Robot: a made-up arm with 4 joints.
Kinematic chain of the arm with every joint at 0, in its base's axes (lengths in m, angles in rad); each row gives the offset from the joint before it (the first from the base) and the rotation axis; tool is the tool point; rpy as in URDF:
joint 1: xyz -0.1 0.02 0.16 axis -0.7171 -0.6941 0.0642
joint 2: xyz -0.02 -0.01 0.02 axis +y
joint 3: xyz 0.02 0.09 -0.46 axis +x
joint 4: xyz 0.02 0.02 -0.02 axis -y
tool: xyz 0.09 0.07 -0.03 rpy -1.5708 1.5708 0
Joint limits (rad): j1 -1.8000..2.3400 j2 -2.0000..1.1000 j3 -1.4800..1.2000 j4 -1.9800..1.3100
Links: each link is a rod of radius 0.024 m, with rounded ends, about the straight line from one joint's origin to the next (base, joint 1, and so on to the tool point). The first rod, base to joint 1, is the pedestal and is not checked.
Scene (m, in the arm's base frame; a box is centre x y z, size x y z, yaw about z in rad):
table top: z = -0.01
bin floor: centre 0.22 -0.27 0 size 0.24 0.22 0.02 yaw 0.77
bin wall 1: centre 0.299 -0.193 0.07 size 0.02 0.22 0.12 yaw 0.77
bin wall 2: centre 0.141 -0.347 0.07 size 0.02 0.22 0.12 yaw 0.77
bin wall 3: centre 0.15 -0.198 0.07 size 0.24 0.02 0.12 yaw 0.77
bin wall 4: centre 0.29 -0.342 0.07 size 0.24 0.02 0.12 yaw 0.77
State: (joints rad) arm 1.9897 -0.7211 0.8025 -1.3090
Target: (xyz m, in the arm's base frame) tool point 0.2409 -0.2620 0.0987
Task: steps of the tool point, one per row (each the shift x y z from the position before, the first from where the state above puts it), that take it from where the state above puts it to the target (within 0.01 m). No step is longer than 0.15 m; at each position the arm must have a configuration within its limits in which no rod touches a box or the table.
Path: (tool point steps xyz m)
1: 0.0110 -0.1105 0.0118
2: -0.0114 -0.1087 0.0076
3: -0.0302 -0.1017 -0.0006
4: -0.0330 -0.0529 -0.1190
5: -0.0604 -0.0254 -0.1073

